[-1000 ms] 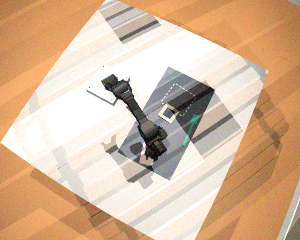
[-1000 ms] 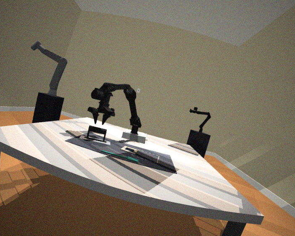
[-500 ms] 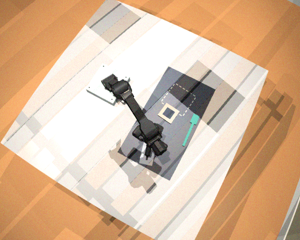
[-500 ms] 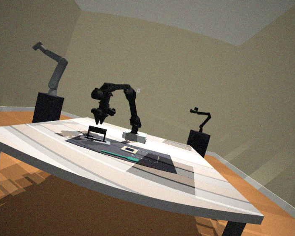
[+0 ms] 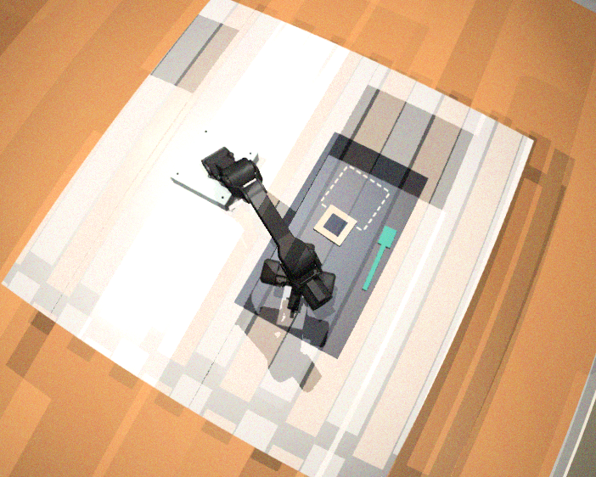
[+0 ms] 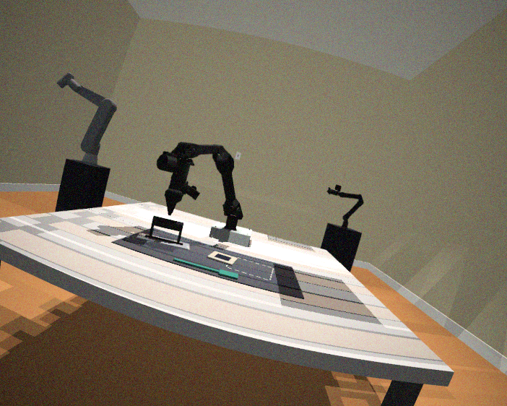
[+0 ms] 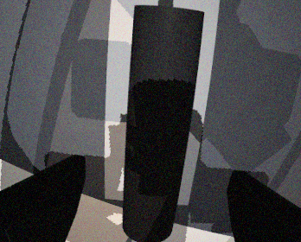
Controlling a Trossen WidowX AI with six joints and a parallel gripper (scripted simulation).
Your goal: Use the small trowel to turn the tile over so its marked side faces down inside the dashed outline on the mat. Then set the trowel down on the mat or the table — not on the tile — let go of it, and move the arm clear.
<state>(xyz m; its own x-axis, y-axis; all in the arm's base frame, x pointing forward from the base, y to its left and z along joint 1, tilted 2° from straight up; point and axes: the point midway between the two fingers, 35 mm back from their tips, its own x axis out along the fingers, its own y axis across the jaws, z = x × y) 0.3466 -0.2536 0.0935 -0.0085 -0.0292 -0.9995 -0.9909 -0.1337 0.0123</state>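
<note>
Right now my gripper tip is 70 mm above the black-handled tool and 20 mm to the right of it. Round my gripper tip: cream tile (240 mm to the left, 100 mm below, 30 mm ahead); dark mat (200 mm to the left, 130 mm below, 50 mm ahead); teal trowel (200 mm to the left, 190 mm ahead, 110 mm below).
</note>
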